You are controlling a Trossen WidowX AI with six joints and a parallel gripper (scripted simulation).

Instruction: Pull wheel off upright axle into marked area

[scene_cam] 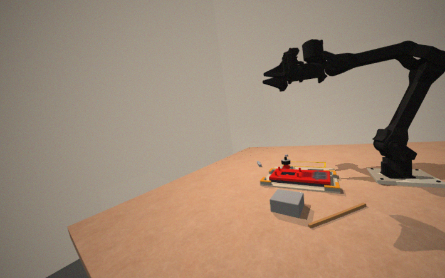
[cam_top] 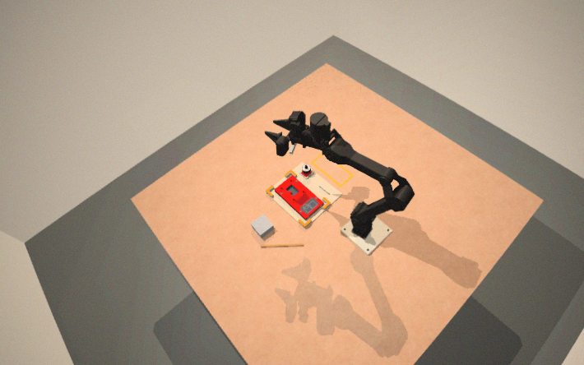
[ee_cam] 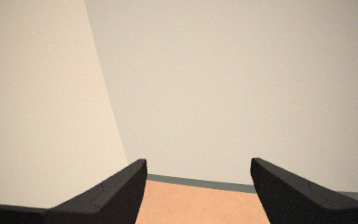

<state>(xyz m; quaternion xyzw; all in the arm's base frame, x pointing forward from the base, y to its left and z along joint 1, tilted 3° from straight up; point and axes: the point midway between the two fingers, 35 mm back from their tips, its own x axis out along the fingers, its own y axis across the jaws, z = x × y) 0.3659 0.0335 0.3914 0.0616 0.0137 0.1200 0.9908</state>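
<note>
Now: the black wheel 37 cm below my gripper tip, 12 cm to the right of it and 5 cm behind it. Also, from my gripper tip: grey block (39 cm below, 20 cm to the left, 6 cm behind); then thin wooden stick (40 cm below, 22 cm to the left, 17 cm behind).
</note>
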